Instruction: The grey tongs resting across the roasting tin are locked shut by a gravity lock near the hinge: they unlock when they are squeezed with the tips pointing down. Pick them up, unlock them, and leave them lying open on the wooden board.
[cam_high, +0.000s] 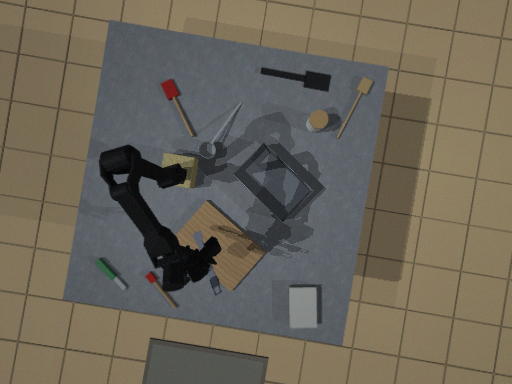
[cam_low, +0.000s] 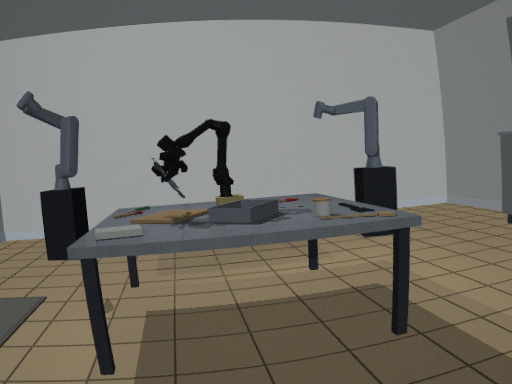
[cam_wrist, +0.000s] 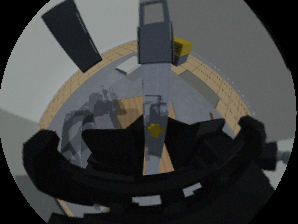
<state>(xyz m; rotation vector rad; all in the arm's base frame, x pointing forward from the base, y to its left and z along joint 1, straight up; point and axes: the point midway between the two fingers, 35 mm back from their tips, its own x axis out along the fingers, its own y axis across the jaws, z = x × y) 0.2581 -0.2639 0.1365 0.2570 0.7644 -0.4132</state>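
My gripper tip is 30 mm below the yellow lock piece, 20 mm past it and 10 mm to the right of it. The rest, counted from my gripper tip: white block 430 mm ahead, 160 mm below, 110 mm to the right; roasting tin 370 mm to the left, 140 mm below, 120 mm ahead; wooden board 170 mm below, 20 mm to the left, 20 mm behind.
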